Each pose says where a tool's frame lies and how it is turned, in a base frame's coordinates. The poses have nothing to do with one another.
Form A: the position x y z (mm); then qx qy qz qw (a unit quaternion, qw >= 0).
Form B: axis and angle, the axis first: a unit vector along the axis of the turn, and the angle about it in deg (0 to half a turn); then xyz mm. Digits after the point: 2 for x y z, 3 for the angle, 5 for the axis.
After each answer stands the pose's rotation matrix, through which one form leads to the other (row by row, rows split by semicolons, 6 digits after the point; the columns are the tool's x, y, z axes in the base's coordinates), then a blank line. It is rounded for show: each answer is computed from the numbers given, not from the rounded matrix.
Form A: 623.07 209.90 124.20 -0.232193 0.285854 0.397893 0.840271
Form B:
-0.42827 0.52724 0.73389 65.663 623.07 209.90 124.20
0.519937 -0.801422 0.295614; 0.535929 0.575535 0.617689; -0.665165 -0.162731 0.728748

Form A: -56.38 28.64 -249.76 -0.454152 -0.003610 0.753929 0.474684
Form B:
-0.51599 -0.00410 0.85658 123.322 -56.38 28.64 -249.76
-0.136843 -0.712476 -0.688223; 0.719034 -0.549325 0.425714; -0.681369 -0.436600 0.587466

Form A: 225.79 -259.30 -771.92 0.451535 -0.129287 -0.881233 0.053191
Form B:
0.45218 -0.12947 -0.88248 173.902 225.79 -259.30 -771.92
-0.586574 -0.023008 -0.809569; -0.210503 -0.960911 0.179829; -0.782061 0.275899 0.558802

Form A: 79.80 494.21 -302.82 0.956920 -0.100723 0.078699 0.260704
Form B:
0.99120 -0.10433 0.08152 149.776 79.80 494.21 -302.82
0.967323 -0.233802 0.098099; -0.151733 -0.843777 -0.514799; 0.203135 0.483092 -0.851680

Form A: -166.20 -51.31 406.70 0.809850 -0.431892 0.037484 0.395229
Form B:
0.88163 -0.47017 0.04081 133.439 -166.20 -51.31 406.70
0.624128 -0.729166 -0.280680; -0.669907 -0.314526 -0.672531; 0.402106 0.607775 -0.684778

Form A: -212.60 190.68 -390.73 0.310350 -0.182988 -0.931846 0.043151
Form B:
0.31064 -0.18316 -0.93271 175.054 -212.60 190.68 -390.73
-0.803642 -0.033160 -0.594189; -0.194001 -0.929307 0.314249; -0.562604 0.367817 0.740397

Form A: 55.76 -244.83 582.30 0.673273 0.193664 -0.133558 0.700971
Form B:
0.94403 0.27155 -0.18727 90.990 55.76 -244.83 582.30
0.889313 0.448018 0.091664; 0.073537 0.057732 -0.995620; -0.451348 0.892159 0.018396

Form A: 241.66 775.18 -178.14 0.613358 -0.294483 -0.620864 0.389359
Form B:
0.66591 -0.31971 -0.67406 134.171 241.66 775.18 -178.14
0.055616 0.122231 -0.990942; -0.844724 -0.523359 -0.111965; -0.532304 0.843300 0.074144

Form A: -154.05 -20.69 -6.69 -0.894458 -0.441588 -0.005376 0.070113
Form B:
-0.89666 -0.44268 -0.00539 171.959 -154.05 -20.69 -6.69
0.609942 0.790718 -0.052305; 0.789210 -0.600168 0.130174; 0.071539 -0.120678 -0.990111

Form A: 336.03 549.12 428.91 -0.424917 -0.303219 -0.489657 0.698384
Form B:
-0.59369 -0.42365 -0.68414 91.405 336.03 549.12 428.91
0.336589 0.941623 -0.007399; -0.426251 0.159363 0.890457; 0.839653 -0.296564 0.455008

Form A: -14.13 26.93 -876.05 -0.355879 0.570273 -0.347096 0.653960
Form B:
-0.47041 0.75380 -0.45880 98.318 -14.13 26.93 -876.05
0.108627 0.048077 0.992919; -0.859870 0.505749 0.069582; -0.498823 -0.861340 0.096278

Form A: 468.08 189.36 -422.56 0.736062 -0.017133 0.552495 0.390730
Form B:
0.79963 -0.01861 0.60021 134.000 468.08 189.36 -422.56
0.388912 -0.456974 0.799951; 0.406530 -0.694074 -0.594134; 0.826729 0.556270 -0.084160

